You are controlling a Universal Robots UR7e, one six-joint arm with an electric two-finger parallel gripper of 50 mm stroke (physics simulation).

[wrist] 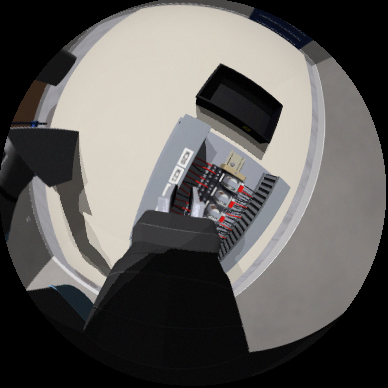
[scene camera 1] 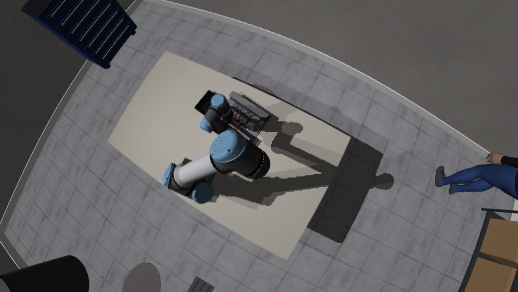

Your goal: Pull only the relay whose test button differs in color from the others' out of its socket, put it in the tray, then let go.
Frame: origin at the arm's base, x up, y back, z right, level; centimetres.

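Seen in the pictures: gripper, fingertip midpoint: [wrist: 182, 191].
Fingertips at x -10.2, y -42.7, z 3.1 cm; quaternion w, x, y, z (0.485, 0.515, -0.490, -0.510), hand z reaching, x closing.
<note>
Offsets run from my fingertips to a thing's top centre. "pt": to the spot under its first point. Level surfaces: height alone.
In the wrist view, relays with clear housings and red test buttons {dz -2.7, dx +0.7, dy -7.6 cm} [wrist: 231, 182] {dz +0.0, dx +0.7, dy -6.9 cm} [wrist: 222, 197] {dz +2.7, dx +0.7, dy -6.1 cm} [wrist: 215, 212] stand in a row of sockets in a grey open box [wrist: 192, 131] [scene camera 1: 244, 99]. No button of another color can be made out; the near end of the row is hidden behind the gripper. My gripper [wrist: 182, 191] is partly open and empty, its fingers over the wiring beside the row. The arm hides it in the scene view. The black tray {pt dz -21.4, dx -6.0, dy -6.2 cm} [wrist: 235, 95] [scene camera 1: 203, 102] lies beside the box's far end, with no relay visible in it.
White labels {pt dz -5.0, dx +0.0, dy +0.7 cm} [wrist: 185, 157] mark the box's side wall. A slotted wire duct {dz +8.5, dx +0.0, dy -14.5 cm} [wrist: 257, 207] runs along the relays' other side. A tan end piece {pt dz -4.5, dx -2.3, dy -7.9 cm} [wrist: 234, 172] stands by the last relay. A blue slatted unit [scene camera 1: 90, 30] and a person's legs [scene camera 1: 475, 175] are off the table {dx -6.3 cm} [scene camera 1: 150, 95].
</note>
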